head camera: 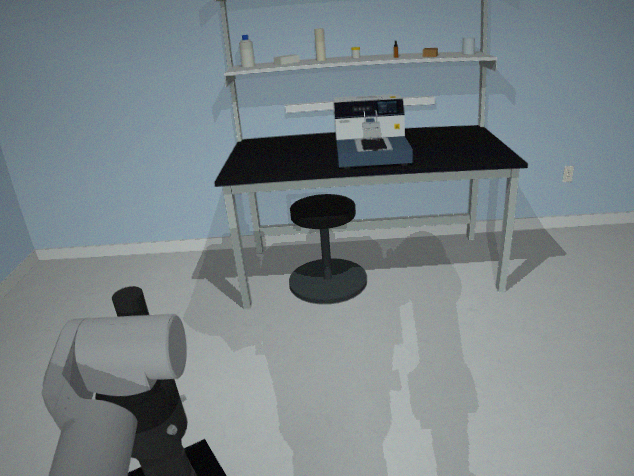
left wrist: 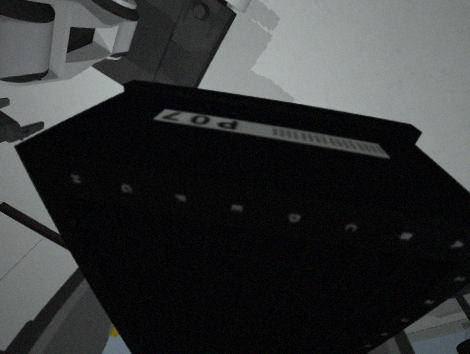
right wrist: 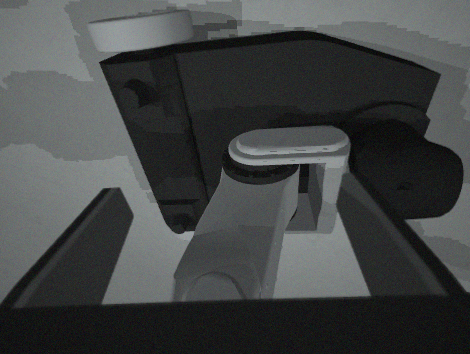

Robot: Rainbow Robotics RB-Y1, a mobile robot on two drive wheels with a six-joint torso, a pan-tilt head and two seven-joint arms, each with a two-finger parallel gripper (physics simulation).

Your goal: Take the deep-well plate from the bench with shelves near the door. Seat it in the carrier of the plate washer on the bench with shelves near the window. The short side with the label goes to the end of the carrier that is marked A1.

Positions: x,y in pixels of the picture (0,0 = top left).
Scene:
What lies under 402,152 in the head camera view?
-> A blue-grey deck.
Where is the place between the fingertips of my right gripper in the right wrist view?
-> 230,195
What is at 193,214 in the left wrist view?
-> A black deep-well plate.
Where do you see a black bench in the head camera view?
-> At 306,161

